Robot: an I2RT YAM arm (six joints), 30 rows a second.
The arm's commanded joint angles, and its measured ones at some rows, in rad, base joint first. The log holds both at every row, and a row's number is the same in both.
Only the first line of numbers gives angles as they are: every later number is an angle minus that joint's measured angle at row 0.
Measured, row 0:
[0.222, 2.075, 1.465, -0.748, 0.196, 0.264]
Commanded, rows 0 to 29:
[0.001, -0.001, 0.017, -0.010, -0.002, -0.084]
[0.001, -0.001, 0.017, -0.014, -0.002, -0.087]
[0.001, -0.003, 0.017, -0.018, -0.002, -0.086]
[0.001, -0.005, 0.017, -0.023, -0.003, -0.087]
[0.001, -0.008, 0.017, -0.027, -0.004, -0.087]
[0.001, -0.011, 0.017, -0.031, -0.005, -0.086]
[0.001, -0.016, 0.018, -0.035, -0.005, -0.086]
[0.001, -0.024, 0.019, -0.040, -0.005, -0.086]
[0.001, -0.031, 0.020, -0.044, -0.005, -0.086]
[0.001, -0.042, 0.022, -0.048, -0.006, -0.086]
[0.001, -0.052, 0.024, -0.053, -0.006, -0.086]
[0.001, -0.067, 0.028, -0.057, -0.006, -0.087]
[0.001, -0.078, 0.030, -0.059, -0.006, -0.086]
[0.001, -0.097, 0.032, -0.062, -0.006, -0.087]
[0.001, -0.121, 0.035, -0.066, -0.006, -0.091]
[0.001, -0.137, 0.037, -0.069, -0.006, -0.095]
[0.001, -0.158, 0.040, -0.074, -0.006, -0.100]
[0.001, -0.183, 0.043, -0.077, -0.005, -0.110]
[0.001, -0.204, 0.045, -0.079, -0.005, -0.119]
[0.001, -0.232, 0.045, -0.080, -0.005, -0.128]
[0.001, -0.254, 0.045, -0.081, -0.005, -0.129]
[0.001, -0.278, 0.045, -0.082, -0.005, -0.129]
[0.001, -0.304, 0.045, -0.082, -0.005, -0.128]
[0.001, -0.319, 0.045, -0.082, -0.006, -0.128]
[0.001, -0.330, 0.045, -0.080, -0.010, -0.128]
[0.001, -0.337, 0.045, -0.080, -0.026, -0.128]
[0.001, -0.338, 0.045, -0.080, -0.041, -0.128]
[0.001, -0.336, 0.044, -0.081, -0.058, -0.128]
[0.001, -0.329, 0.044, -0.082, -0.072, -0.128]
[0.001, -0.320, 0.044, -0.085, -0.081, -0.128]
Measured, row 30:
[0.000, -0.348, 0.030, -0.076, -0.028, -0.111]
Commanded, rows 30 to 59:
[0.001, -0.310, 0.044, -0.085, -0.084, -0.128]
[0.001, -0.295, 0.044, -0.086, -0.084, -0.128]
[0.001, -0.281, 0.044, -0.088, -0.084, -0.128]
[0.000, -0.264, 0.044, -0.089, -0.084, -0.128]
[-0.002, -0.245, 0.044, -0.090, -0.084, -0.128]
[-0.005, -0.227, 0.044, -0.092, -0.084, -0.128]
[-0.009, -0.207, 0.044, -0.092, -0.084, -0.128]
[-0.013, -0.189, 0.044, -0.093, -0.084, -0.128]
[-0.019, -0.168, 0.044, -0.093, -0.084, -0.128]
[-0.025, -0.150, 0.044, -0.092, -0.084, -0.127]
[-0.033, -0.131, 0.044, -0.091, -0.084, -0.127]
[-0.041, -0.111, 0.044, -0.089, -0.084, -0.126]
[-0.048, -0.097, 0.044, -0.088, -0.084, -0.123]
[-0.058, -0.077, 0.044, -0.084, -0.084, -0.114]
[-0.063, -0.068, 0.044, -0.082, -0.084, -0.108]
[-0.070, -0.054, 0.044, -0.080, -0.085, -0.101]
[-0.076, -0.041, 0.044, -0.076, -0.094, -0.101]
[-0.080, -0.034, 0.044, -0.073, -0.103, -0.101]
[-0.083, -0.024, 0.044, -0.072, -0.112, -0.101]
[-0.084, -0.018, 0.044, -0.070, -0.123, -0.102]
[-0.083, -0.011, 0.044, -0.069, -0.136, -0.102]
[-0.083, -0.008, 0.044, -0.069, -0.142, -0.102]
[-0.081, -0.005, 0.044, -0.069, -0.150, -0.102]
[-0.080, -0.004, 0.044, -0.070, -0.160, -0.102]
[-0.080, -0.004, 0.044, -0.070, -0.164, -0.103]
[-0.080, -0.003, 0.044, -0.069, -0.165, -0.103]
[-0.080, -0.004, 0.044, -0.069, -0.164, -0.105]
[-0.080, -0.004, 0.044, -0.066, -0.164, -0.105]
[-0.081, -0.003, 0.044, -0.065, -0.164, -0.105]
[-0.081, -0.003, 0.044, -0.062, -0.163, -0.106]
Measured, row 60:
[-0.086, -0.018, 0.030, -0.062, -0.144, -0.110]
